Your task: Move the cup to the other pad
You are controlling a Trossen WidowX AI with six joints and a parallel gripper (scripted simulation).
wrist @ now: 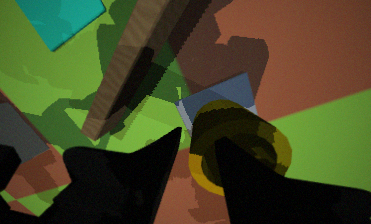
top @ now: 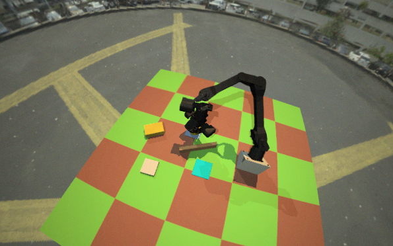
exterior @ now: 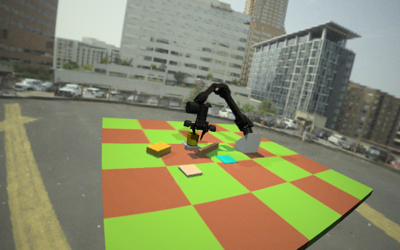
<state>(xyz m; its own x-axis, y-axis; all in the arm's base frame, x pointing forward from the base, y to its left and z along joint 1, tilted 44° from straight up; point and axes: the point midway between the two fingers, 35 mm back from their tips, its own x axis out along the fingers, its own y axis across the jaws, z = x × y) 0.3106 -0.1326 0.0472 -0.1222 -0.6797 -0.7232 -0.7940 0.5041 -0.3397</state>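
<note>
My gripper tip is 2 cm short of the yellow cup and 2 cm to the left of it. The rest, counted from my gripper tip: teal pad (6 cm behind, 20 cm to the left, 5 cm below); then brown bar (2 cm behind, 9 cm to the left, 3 cm below); then light blue pad (2 cm ahead, 2 cm to the right, 5 cm below).
</note>
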